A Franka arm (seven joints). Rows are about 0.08 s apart.
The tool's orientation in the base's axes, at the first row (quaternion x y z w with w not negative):
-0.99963, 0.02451, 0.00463, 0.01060
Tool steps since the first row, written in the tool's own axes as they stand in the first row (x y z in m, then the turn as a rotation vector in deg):
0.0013, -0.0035, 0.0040, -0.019, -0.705, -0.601
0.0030, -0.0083, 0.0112, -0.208, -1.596, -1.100
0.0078, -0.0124, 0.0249, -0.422, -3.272, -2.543
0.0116, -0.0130, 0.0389, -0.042, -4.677, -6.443
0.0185, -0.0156, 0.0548, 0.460, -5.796, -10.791
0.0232, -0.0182, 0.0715, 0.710, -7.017, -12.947
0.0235, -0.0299, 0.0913, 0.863, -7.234, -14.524
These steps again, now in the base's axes. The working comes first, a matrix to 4 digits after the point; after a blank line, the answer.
The tool's axes in the first row as the columns of a matrix, in the base's axes (used below as rounded here):
0.9988, -0.0491, -0.0087
-0.0489, -0.9986, 0.0214
-0.0098, -0.0210, -0.9997

0.0014, 0.0035, -0.0039, 0.021, 0.692, 0.616
0.0033, 0.0084, -0.0111, -0.120, 1.580, 1.135
0.0082, 0.0125, -0.0247, -0.239, 3.234, 2.615
0.0119, 0.0132, -0.0387, 0.244, 4.535, 6.540
0.0188, 0.0158, -0.0546, 0.838, 5.534, 10.905
0.0234, 0.0186, -0.0713, 1.166, 6.695, 13.084
0.0241, 0.0307, -0.0909, 1.344, 6.871, 14.663

